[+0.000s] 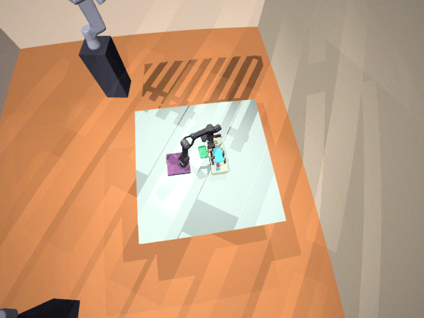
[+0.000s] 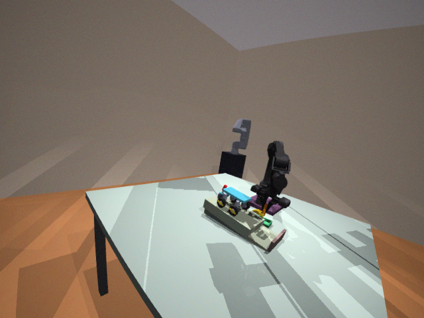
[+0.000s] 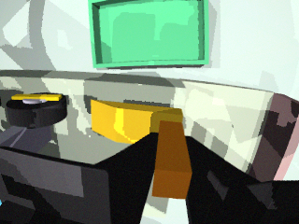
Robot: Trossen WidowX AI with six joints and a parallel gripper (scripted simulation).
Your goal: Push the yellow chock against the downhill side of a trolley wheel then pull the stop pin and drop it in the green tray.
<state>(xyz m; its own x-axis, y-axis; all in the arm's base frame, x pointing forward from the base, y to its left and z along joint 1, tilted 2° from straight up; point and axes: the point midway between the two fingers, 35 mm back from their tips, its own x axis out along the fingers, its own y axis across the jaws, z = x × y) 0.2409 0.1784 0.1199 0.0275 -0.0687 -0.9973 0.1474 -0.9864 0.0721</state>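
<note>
Now: the stop pin 230 mm to the right of my gripper tip, 70 mm ahead of it and 20 mm above it. From my gripper tip the other things lie so: green tray: 110 mm below, 60 mm behind, 50 mm to the right; brown end plate: 120 mm to the left, 70 mm below, 40 mm ahead; yellow chock: 20 mm to the right, 10 mm below.
</note>
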